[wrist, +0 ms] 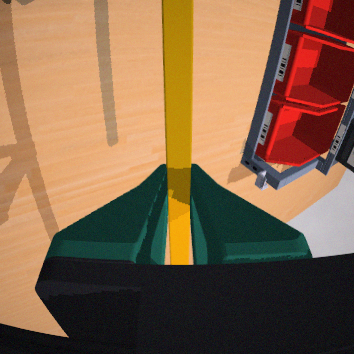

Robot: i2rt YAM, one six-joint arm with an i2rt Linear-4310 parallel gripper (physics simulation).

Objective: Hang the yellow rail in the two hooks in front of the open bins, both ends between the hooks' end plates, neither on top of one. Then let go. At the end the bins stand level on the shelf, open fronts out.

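Places are measured from the arm's base along level axes (x ahead, y left, z up), in millimetres.
Pixels of known places: gripper, between the fingertips: [178, 175].
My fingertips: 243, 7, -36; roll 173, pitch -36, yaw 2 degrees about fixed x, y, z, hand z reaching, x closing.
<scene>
Behind a point stands the place of what it marks, as x, y, z.
The yellow rail [178, 75] {239, 56, -33} runs straight up the middle of the wrist view and leaves it at the top, so its far end is hidden. My gripper [178, 175] {243, 7, -36} is shut on the rail, with a green finger on each side of it. The red open bins [300, 136] {664, -207, -182} stand in a row at the upper right, in a grey shelf frame [267, 84] {523, -69, -192}, apart from the rail. A small silver metal piece [261, 179] {489, -204, -142} sticks out at the frame's near corner; I cannot tell whether it belongs to a hook. The two hooks cannot be made out clearly.
The wooden table [60, 100] {234, -20, -204} lies below, with long shadows across its left part. Its edge shows at the lower right, with a pale surface [332, 215] beyond. A dark object [347, 150] {666, -177, -78} stands at the right border beside the shelf frame.
</scene>
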